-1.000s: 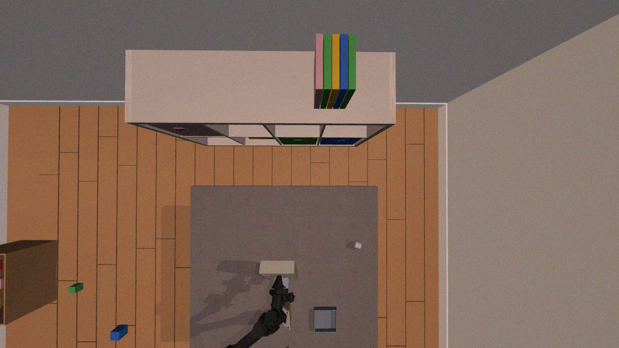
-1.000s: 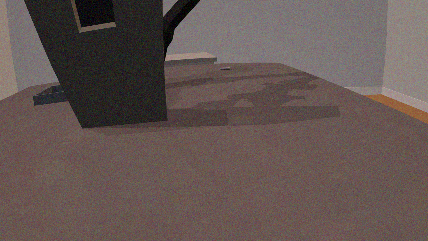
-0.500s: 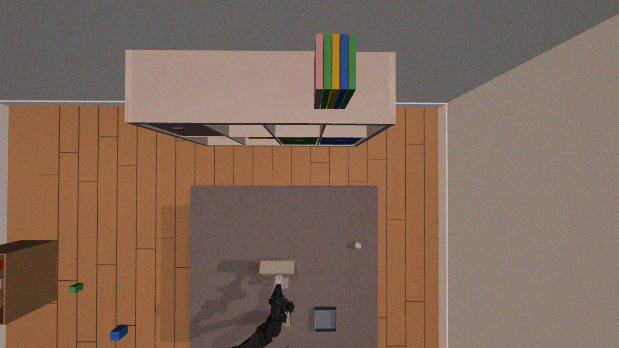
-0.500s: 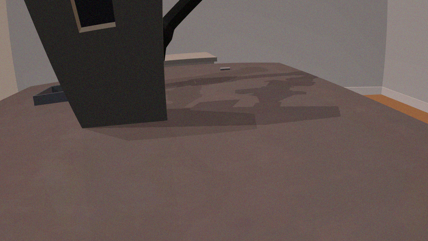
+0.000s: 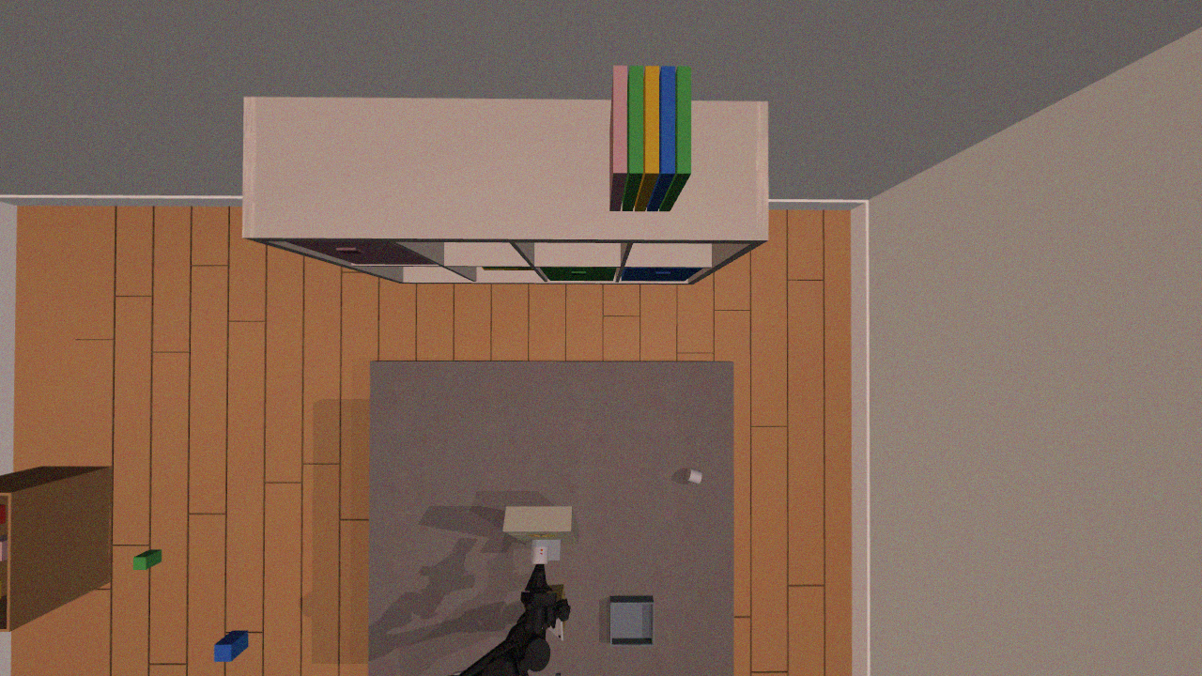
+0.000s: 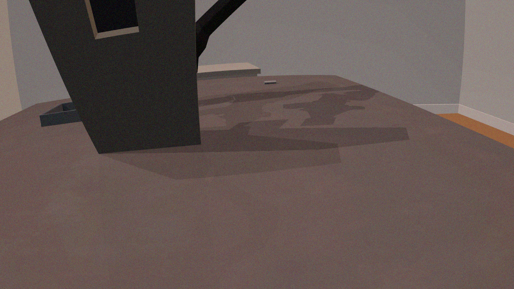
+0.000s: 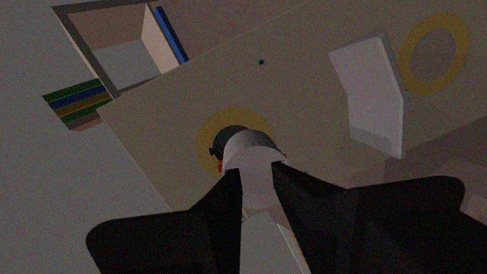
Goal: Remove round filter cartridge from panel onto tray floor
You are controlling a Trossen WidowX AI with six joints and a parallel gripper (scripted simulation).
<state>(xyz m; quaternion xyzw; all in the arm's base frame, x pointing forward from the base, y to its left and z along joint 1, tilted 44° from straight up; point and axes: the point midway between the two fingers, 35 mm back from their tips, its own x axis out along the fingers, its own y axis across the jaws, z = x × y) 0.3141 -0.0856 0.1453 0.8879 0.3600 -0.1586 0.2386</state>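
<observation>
The small grey ledge is 30 mm behind my gripper tip and 120 mm below it. From my gripper tip the other things lie so: beige service panel: 20 mm ahead, 110 mm below; round filter cartridge: 10 mm ahead, 10 mm below; grey tray: 330 mm behind, 330 mm to the right, 250 mm below.
</observation>
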